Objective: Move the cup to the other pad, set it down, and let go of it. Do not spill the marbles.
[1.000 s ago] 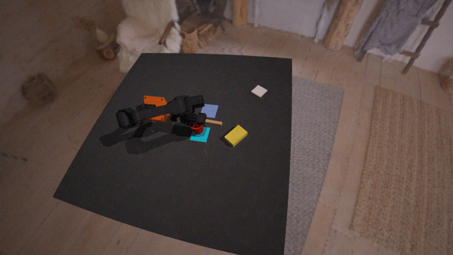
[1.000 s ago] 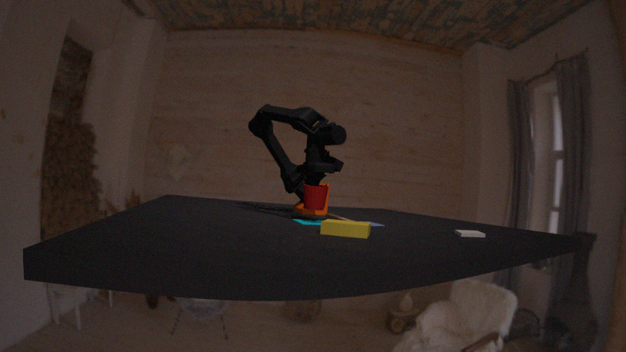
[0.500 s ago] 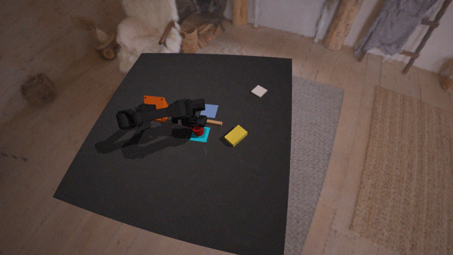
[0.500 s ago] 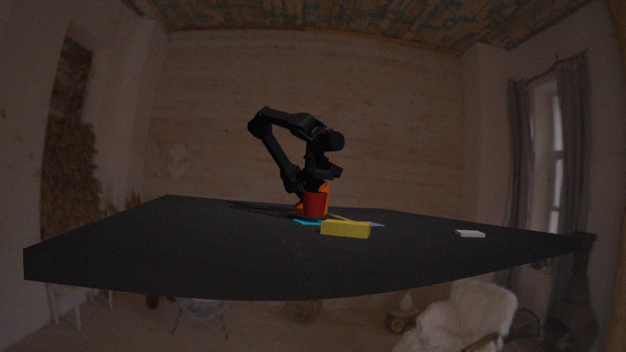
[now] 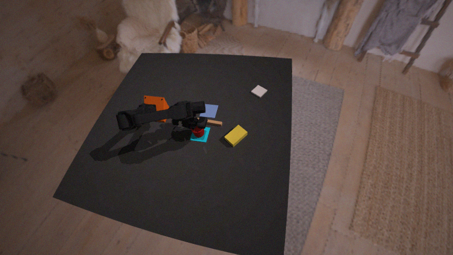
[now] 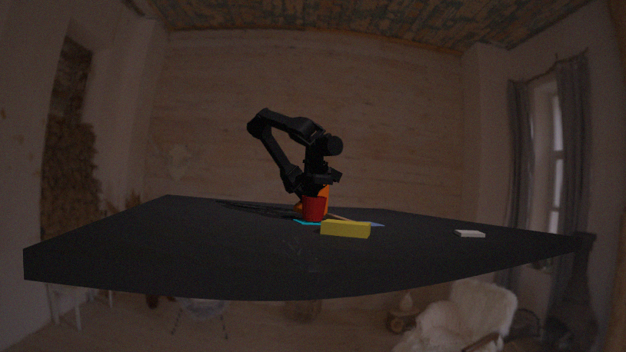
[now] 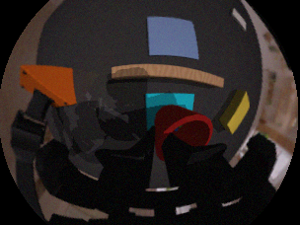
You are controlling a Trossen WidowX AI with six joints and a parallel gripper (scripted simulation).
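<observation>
Right now my gripper tip is 3 cm short of the cyan pad and 5 cm above it. Also, from my gripper tip: wooden bar: 4 cm ahead, 8 cm to the left, 4 cm below; then red cup: 3 cm ahead; then yellow block: 24 cm ahead, 3 cm below.
</observation>
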